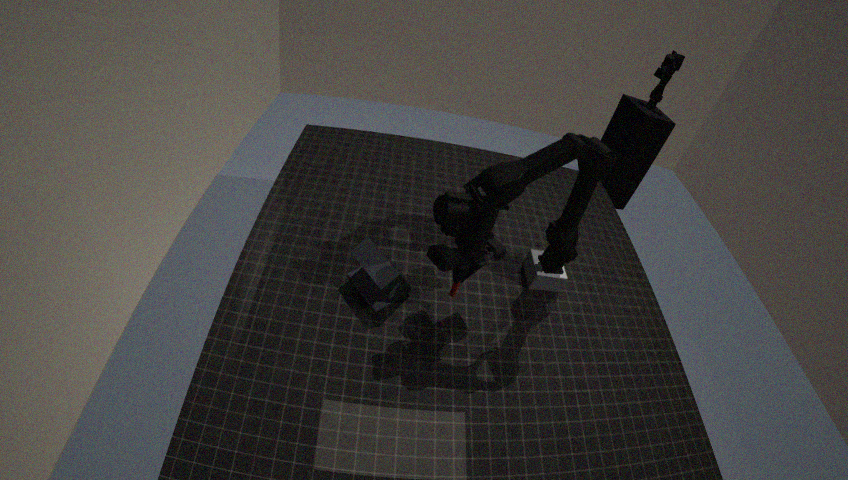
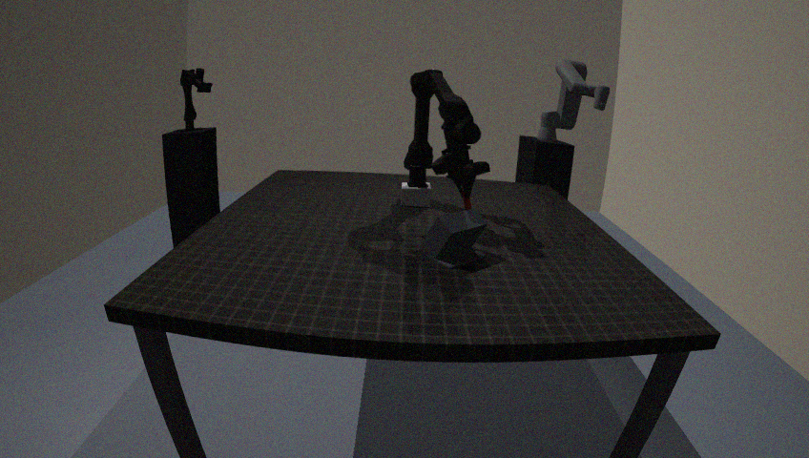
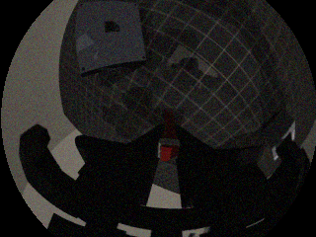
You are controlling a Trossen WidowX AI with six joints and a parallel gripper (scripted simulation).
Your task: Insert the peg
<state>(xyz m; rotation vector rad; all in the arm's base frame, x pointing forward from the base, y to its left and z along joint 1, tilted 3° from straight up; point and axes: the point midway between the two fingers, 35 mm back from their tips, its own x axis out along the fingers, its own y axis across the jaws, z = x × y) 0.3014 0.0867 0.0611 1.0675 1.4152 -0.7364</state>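
My gripper tip is now 16 cm short of the sloped panel, 7 cm to the left of it and 5 cm above it. From my gripper tip the other things lie so: peg: 2 cm above.
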